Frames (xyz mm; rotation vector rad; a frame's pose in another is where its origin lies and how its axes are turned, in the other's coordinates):
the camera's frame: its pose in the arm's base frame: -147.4 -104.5 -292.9 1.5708 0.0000 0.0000
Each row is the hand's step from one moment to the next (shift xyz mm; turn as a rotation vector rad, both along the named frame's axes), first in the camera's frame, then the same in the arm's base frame.
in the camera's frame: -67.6 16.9 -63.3 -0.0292 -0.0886 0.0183
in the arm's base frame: -67.6 63.3 16.9 -0.0292 -0.0183 -0.0886
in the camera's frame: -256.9 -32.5 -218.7 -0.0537 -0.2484 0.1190
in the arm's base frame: -256.9 218.7 -32.5 -0.0537 -0.1190 -0.2484
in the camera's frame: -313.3 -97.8 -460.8 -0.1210 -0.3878 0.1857
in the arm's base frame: -313.3 460.8 -97.8 -0.1210 -0.1857 -0.3878
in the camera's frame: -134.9 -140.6 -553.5 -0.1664 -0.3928 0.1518
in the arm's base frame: -134.9 553.5 -140.6 -0.1664 -0.1518 -0.3928
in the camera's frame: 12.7 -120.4 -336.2 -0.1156 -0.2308 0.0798
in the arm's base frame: 12.7 336.2 -120.4 -0.1156 -0.0798 -0.2308
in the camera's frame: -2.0 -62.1 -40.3 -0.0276 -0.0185 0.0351
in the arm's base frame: -2.0 40.3 -62.1 -0.0276 -0.0351 -0.0185
